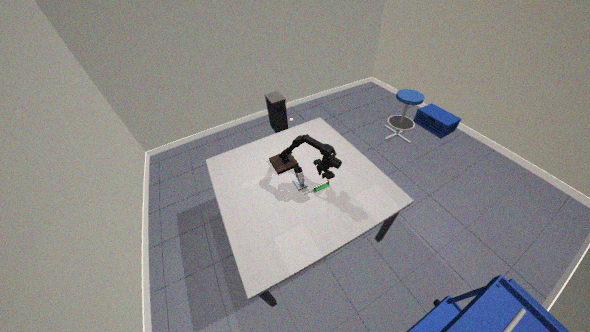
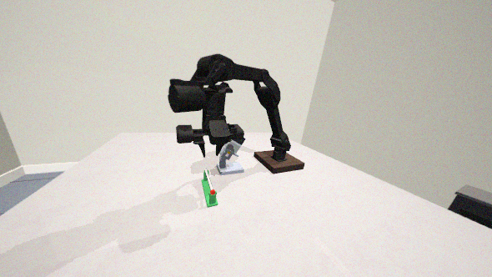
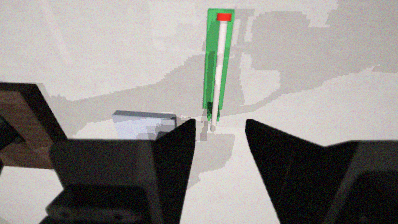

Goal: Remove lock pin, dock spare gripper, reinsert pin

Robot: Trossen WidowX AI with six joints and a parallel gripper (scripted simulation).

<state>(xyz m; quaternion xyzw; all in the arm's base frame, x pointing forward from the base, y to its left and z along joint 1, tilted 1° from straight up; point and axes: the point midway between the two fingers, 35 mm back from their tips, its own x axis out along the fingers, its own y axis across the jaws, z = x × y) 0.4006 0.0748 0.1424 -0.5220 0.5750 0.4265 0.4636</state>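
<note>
The green pin rest is 110 mm below my gripper tip. The rest, counted from my gripper tip: spare gripper 130 mm behind, 110 mm to the right, 10 mm below; then socket 120 mm behind, 110 mm to the right, 80 mm below.
</note>
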